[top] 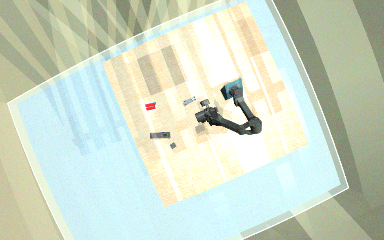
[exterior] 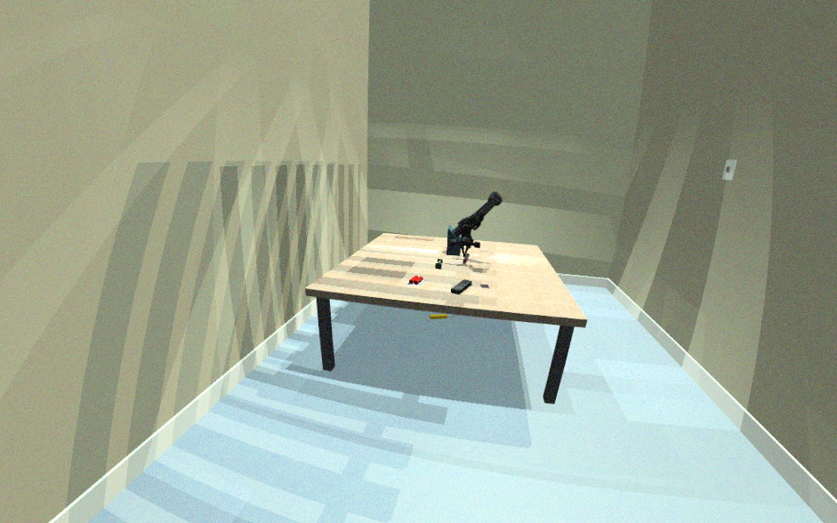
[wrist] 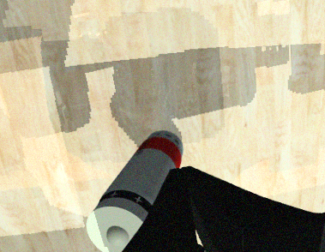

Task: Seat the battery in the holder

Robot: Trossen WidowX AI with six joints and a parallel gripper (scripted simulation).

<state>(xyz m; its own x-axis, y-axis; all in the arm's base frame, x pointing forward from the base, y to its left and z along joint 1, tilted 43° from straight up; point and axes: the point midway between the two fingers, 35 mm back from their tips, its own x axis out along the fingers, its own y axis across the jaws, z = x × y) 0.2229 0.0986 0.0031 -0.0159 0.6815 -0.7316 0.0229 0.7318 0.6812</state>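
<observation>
Right now the battery is 1 cm to the left of my gripper tip and 1 cm below it. Also, from my gripper tip: dark flat bar (41 cm ahead, 3 cm below); then small dark square (36 cm ahead, 12 cm to the left, 4 cm below); then yellow object (37 cm ahead, 7 cm to the right, 23 cm below).
</observation>
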